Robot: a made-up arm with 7 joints.
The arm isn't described. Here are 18 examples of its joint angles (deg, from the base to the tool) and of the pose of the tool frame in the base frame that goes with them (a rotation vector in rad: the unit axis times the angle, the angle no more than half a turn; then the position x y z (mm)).
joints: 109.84 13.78 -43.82 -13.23 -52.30 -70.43 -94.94
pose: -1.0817 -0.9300 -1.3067 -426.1 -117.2 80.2
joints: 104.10 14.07 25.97 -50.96 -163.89 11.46 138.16
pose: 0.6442 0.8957 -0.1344 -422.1 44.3 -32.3
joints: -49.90 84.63 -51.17 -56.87 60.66 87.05 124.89
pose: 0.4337 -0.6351 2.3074 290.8 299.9 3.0
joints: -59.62 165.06 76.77 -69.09 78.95 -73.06 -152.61
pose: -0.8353 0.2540 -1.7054 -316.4 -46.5 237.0
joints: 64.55 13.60 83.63 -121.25 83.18 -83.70 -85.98
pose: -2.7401 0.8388 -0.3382 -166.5 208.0 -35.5
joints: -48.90 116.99 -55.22 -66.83 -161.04 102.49 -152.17
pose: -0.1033 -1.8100 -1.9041 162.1 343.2 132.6
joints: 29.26 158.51 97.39 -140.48 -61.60 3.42 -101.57
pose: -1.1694 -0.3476 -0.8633 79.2 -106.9 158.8
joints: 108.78 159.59 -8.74 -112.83 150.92 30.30 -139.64
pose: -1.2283 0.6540 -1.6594 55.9 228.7 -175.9
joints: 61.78 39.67 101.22 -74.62 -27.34 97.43 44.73
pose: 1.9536 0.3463 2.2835 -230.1 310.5 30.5
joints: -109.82 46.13 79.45 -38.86 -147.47 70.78 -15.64
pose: 1.3531 0.0054 0.8427 291.6 237.2 225.4
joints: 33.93 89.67 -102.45 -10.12 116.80 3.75 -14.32
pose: 1.3512 0.6857 -0.1420 -113.9 434.3 -6.0
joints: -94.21 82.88 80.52 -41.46 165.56 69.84 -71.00
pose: 0.6189 1.8262 0.4792 64.9 394.8 173.1
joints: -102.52 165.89 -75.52 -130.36 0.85 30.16 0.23
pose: 2.1199 -0.7997 -0.5561 -27.9 206.1 120.3
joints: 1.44 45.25 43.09 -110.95 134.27 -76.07 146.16
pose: 1.7824 -0.0060 0.2077 155.1 252.2 -43.9
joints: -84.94 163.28 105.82 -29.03 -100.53 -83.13 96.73
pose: -1.6465 2.2294 0.2686 -406.6 167.0 69.5
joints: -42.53 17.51 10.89 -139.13 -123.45 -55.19 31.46
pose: -1.9160 1.5308 1.4340 208.7 17.8 30.4
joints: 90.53 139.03 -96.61 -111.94 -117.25 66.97 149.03
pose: -0.2120 0.5265 -0.6092 -88.6 256.0 120.5
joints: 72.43 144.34 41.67 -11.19 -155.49 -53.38 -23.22
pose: 0.7905 -2.5276 1.5266 272.6 313.7 170.2
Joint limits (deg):
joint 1: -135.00..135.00
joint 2: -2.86..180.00
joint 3: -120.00..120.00
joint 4: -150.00..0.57
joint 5: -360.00..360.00
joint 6: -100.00..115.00
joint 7: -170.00..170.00
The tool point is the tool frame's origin. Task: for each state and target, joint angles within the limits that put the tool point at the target. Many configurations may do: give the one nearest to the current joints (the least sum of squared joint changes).
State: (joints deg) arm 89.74 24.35 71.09 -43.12 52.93 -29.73 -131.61
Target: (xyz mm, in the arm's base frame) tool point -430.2 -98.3 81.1
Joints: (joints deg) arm 106.96 3.28 72.71 -18.89 52.93 -29.73 -131.61
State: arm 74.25 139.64 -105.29 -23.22 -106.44 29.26 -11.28
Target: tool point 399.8 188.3 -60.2
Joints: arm 106.96 179.92 -105.11 0.49 -106.44 29.26 -11.28
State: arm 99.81 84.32 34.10 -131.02 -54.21 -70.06 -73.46
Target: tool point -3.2 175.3 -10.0
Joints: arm 104.94 62.77 62.16 -149.89 -54.21 -70.06 -73.46
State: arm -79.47 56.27 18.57 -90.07 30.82 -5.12 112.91
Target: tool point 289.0 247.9 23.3
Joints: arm -39.71 47.16 30.66 -77.73 30.82 -5.12 112.91
